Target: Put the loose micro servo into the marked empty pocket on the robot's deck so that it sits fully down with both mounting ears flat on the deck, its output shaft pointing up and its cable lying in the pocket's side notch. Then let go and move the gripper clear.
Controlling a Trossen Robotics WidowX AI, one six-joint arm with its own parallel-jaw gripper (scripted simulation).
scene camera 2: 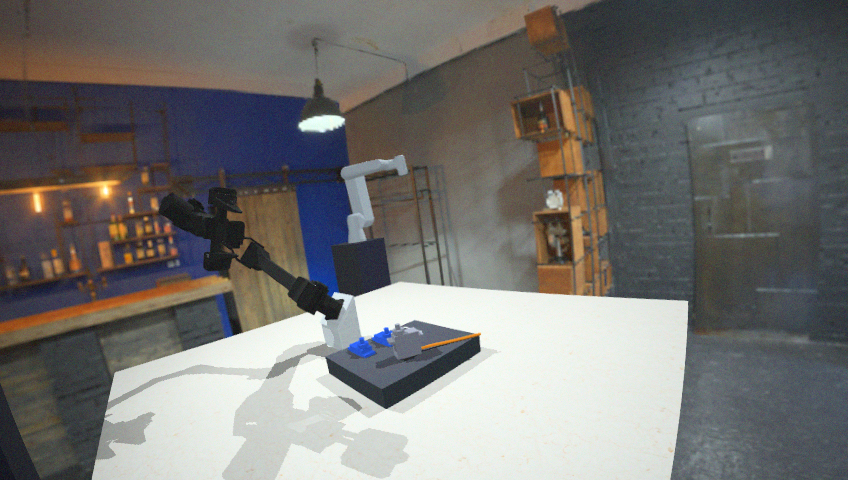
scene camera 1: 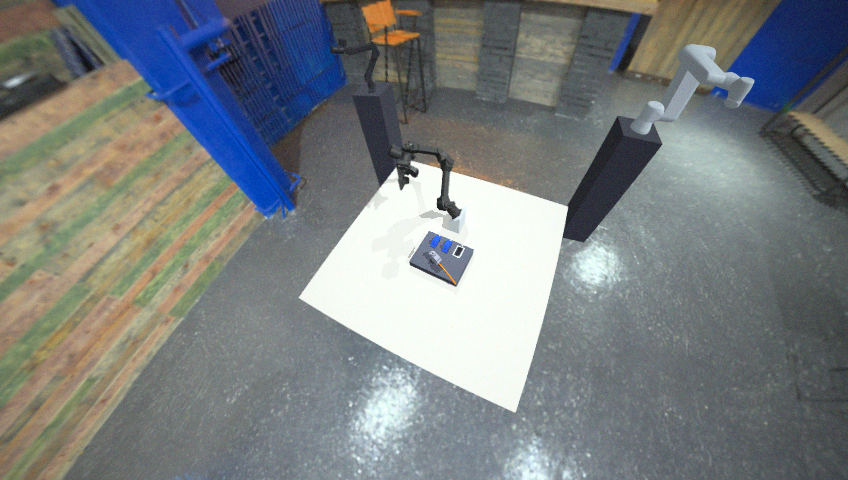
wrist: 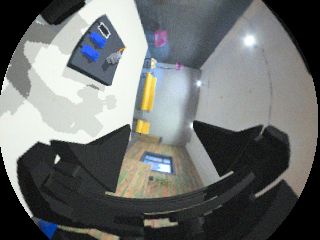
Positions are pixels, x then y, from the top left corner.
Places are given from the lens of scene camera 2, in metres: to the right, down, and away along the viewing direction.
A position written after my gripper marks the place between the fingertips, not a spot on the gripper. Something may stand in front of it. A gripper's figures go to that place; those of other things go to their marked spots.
my gripper (scene camera 2: 238,234): -0.39, -0.01, 0.62
grey micro servo (scene camera 2: 406,343): -0.04, 0.23, 0.71
dark deck (scene camera 2: 382,378): -0.08, 0.28, 0.62
